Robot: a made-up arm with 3 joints. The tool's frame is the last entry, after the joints.
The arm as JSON. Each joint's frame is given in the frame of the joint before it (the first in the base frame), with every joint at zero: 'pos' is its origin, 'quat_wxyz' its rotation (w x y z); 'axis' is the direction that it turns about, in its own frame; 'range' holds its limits. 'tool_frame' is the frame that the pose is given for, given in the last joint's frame.
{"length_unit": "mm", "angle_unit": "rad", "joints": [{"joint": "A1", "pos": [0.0, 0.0, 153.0], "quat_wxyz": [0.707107, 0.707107, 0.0, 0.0], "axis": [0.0, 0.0, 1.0], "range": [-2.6, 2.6]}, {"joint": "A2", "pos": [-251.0, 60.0, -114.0], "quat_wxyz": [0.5, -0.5, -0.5, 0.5], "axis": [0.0, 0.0, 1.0], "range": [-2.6, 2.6]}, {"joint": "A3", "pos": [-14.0, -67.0, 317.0], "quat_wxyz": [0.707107, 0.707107, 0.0, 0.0], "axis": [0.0, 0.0, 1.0], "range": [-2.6, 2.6]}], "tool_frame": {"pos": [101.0, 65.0, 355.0], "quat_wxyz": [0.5, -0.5, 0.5, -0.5]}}
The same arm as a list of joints. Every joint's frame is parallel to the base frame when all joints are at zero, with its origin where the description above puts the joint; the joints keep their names.
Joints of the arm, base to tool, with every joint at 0 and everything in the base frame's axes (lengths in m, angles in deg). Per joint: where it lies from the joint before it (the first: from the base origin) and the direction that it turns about. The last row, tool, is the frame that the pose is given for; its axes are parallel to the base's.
A1: axis 0 -1 0 offset 0 0 0.153
A2: axis -1 0 0 offset -0.251 0.114 0.06
A3: axis 0 -1 0 offset -0.317 -0.067 -0.014
tool: offset -0.065 -0.355 0.101
Joint limits (deg, base to tool): -148.97..148.97 -148.97..148.97 -148.97..148.97

